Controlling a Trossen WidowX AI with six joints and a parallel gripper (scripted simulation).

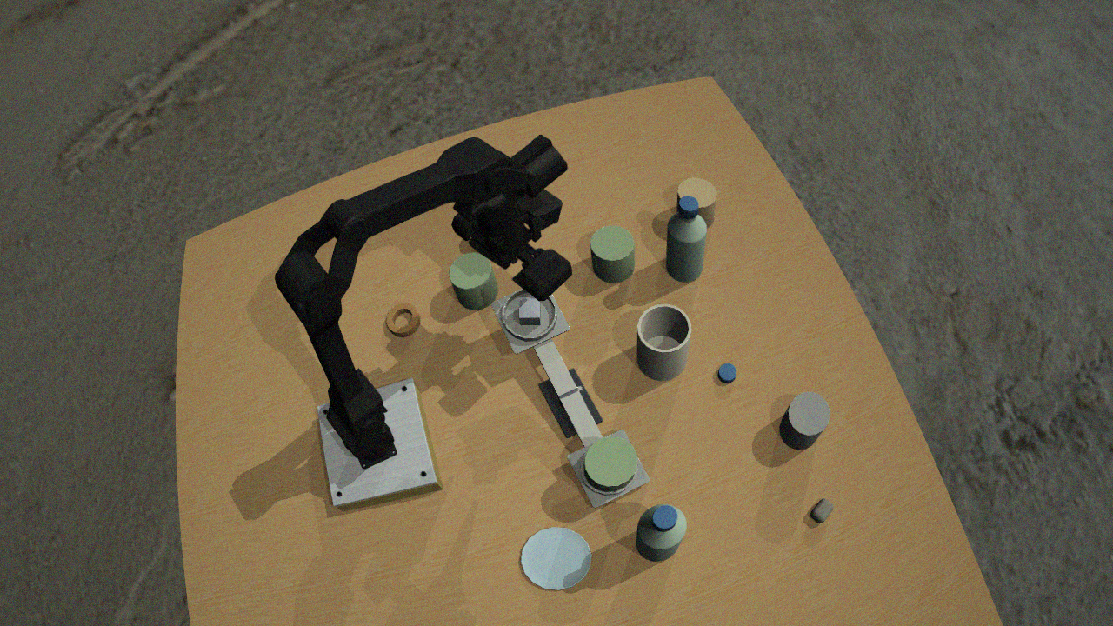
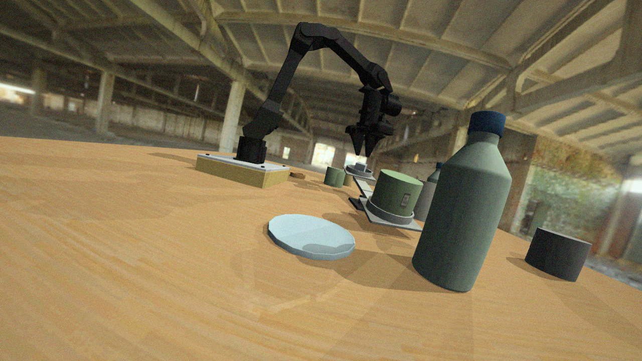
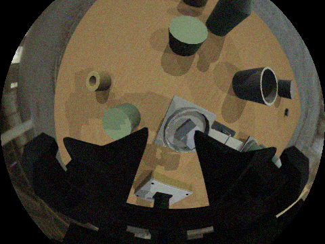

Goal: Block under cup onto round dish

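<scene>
Right now the pale blue round dish is 140 mm behind my gripper tip, 380 mm to the right of it and 120 mm below it. From my gripper tip the other things lie so: blue cap: 220 mm ahead, 240 mm to the right, 120 mm below; then grey cylinder: 270 mm ahead, 370 mm to the right, 90 mm below.
</scene>
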